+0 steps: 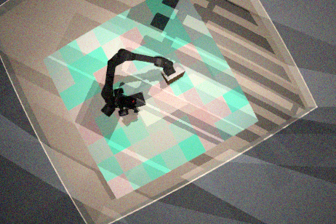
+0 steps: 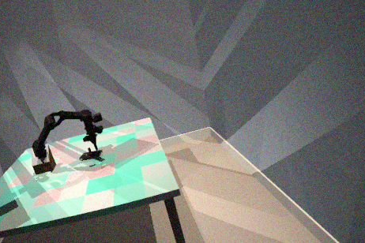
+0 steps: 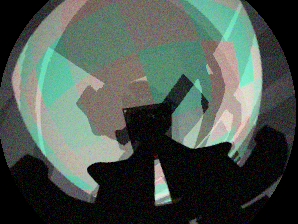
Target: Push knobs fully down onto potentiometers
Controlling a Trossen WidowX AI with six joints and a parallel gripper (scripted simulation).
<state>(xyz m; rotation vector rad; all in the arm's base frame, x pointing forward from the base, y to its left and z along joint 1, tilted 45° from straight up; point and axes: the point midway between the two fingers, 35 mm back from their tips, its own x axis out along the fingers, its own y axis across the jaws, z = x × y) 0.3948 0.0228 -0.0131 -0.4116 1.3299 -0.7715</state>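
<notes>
The red knob lies 6 cm behind my gripper tip, 3 cm below it and 2 cm to the left of it.
</notes>
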